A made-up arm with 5 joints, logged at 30 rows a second.
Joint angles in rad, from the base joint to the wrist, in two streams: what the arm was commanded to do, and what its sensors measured. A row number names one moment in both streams.
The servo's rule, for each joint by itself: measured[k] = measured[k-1] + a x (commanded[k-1-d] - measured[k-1]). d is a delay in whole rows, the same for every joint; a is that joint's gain. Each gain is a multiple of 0.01, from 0.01 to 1. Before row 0 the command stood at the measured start. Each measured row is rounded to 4 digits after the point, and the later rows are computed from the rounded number. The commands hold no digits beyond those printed.
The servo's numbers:
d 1
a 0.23 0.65 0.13 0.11 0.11
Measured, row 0:
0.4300 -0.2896 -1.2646 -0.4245 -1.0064
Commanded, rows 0 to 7:
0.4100 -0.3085 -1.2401 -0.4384 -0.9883
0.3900 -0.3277 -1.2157 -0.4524 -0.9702
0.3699 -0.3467 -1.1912 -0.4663 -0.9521
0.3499 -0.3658 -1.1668 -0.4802 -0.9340
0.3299 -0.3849 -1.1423 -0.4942 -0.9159
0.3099 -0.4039 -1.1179 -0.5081 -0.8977
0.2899 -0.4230 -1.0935 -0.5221 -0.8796
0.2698 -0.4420 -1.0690 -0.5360 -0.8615
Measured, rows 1 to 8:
0.4300 -0.2896 -1.2646 -0.4245 -1.0064
0.4254 -0.3019 -1.2614 -0.4260 -1.0044
0.4173 -0.3187 -1.2555 -0.4289 -1.0006
0.4064 -0.3369 -1.2471 -0.4330 -0.9953
0.3934 -0.3557 -1.2367 -0.4382 -0.9886
0.3788 -0.3747 -1.2244 -0.4444 -0.9806
0.3630 -0.3937 -1.2106 -0.4514 -0.9715
0.3462 -0.4127 -1.1954 -0.4592 -0.9614

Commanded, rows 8 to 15:
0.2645 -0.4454 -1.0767 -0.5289 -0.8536
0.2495 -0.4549 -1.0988 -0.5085 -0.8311
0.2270 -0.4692 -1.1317 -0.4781 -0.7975
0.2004 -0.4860 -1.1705 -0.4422 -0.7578
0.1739 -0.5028 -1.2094 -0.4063 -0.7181
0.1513 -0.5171 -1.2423 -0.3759 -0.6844
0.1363 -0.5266 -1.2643 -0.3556 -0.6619
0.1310 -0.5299 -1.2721 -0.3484 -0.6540
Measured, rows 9 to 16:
0.3286 -0.4317 -1.1790 -0.4676 -0.9504
0.3139 -0.4406 -1.1657 -0.4743 -0.9398
0.2991 -0.4499 -1.1570 -0.4781 -0.9278
0.2825 -0.4624 -1.1537 -0.4781 -0.9135
0.2636 -0.4777 -1.1559 -0.4742 -0.8964
0.2430 -0.4940 -1.1629 -0.4667 -0.8768
0.2219 -0.5090 -1.1732 -0.4567 -0.8556
0.2022 -0.5204 -1.1850 -0.4456 -0.8343

